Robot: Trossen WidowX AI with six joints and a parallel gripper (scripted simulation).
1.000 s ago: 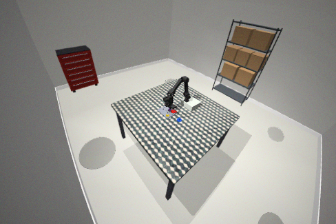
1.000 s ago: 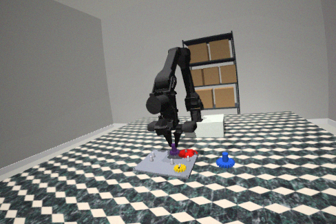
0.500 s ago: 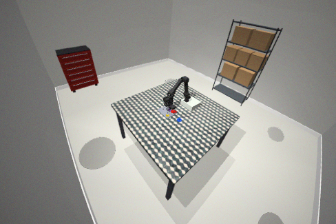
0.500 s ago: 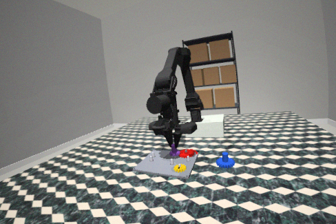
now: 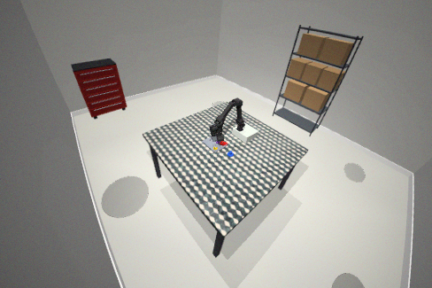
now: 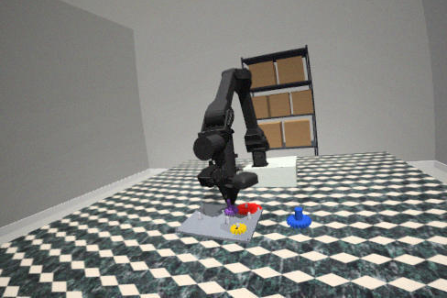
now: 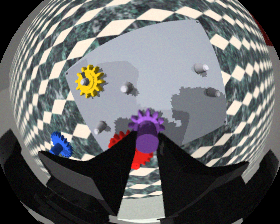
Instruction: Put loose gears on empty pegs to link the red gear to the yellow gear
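My gripper tip is now 10 mm above the small purple gear. The rest, counted from my gripper tip: yellow gear: 70 mm ahead, 50 mm to the left, 30 mm below; red gear: 40 mm to the left, 40 mm behind, 30 mm below; blue gear: 190 mm to the left, 30 mm below.
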